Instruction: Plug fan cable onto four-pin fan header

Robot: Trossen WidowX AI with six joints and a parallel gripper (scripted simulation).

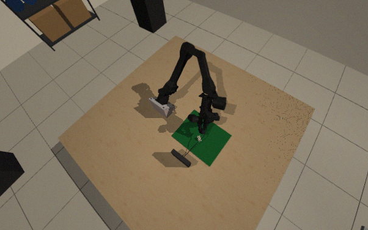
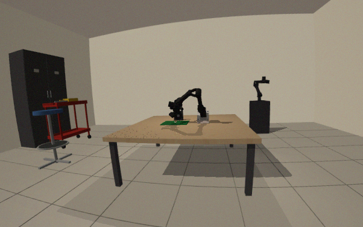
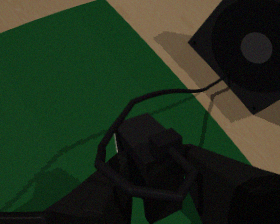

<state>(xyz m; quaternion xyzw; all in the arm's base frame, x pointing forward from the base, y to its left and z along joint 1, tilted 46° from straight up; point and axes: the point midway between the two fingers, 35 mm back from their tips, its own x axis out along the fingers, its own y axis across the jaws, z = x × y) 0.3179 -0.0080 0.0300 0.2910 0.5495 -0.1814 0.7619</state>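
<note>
Right now the green board is 10 mm ahead of my gripper tip, 10 mm to the right of it and 100 mm below it. From my gripper tip the other things lie so: black fan (190 mm to the right, 20 mm below); then black fan plug (10 mm below); then white four-pin header (10 mm ahead, 30 mm to the right, 80 mm below).
</note>
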